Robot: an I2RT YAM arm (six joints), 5 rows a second.
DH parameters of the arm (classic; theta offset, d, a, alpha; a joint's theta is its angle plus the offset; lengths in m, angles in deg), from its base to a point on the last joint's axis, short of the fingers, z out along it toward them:
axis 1: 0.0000 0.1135 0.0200 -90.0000
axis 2: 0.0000 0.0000 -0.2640 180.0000
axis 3: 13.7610 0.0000 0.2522 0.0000
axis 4: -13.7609 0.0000 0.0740 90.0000
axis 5: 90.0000 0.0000 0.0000 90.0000
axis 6: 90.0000 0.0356 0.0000 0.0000
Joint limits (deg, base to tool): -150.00..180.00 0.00..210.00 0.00..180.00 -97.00..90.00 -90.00..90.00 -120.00..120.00
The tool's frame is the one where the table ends.
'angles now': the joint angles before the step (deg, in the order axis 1, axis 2, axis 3, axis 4, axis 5, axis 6). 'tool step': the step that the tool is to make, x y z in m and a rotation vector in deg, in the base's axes. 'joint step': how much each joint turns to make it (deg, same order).
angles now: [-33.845, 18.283, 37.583, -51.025, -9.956, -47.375]
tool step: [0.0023, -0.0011, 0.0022, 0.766, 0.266, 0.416]
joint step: [-0.008, 1.217, 0.636, -0.032, -0.618, 0.192]
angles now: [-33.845, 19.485, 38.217, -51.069, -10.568, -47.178]
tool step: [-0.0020, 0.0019, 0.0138, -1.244, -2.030, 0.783]
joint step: [0.033, 0.385, 2.653, 0.052, -0.692, -0.311]
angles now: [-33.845, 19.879, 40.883, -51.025, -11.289, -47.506]
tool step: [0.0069, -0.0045, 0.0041, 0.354, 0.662, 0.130]
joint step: [0.067, 2.763, 0.982, 1.014, -0.017, -0.098]
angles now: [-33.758, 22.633, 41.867, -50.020, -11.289, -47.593]
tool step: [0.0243, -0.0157, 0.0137, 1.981, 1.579, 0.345]
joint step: [0.017, 9.222, 3.864, 3.043, -0.685, 0.490]
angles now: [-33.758, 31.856, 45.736, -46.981, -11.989, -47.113]
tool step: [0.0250, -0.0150, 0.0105, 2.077, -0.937, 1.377]
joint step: [-0.010, 7.737, 3.104, 4.520, -2.391, 1.153]
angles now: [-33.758, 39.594, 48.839, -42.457, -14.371, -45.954]
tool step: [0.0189, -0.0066, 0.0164, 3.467, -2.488, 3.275]
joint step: [0.880, 5.628, 4.520, 1.962, -4.323, 2.385]
